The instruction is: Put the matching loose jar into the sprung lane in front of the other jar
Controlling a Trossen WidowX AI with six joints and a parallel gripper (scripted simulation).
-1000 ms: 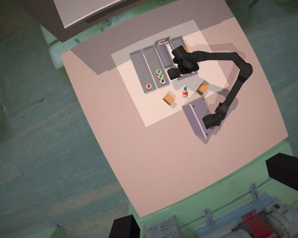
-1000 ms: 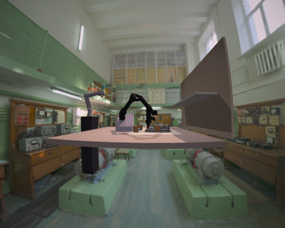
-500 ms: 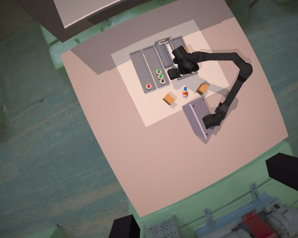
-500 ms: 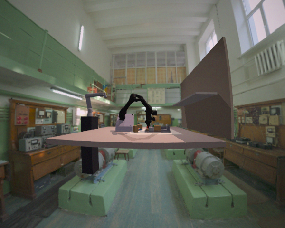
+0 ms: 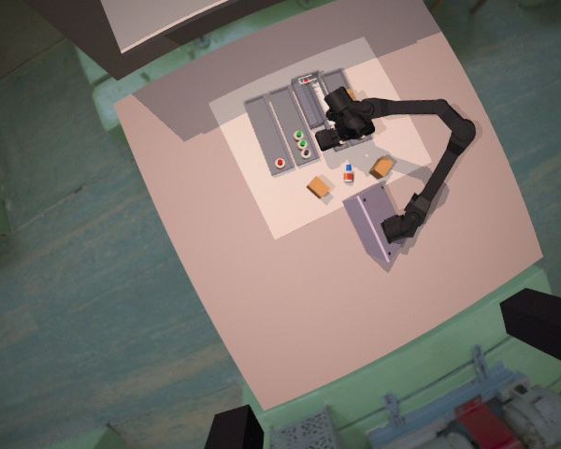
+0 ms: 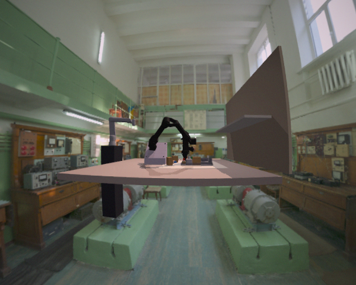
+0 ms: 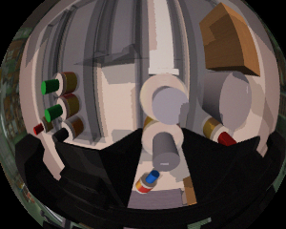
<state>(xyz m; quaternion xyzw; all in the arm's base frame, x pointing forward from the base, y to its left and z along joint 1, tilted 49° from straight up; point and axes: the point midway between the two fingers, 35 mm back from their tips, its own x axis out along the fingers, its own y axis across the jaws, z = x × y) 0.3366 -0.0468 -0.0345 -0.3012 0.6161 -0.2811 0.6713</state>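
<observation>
My gripper tip is now 4 cm short of the grey disc and 8 cm to the left of it. The rest, counted from my gripper tip: orange box (11 cm ahead, 8 cm to the right, 1 cm above).
</observation>
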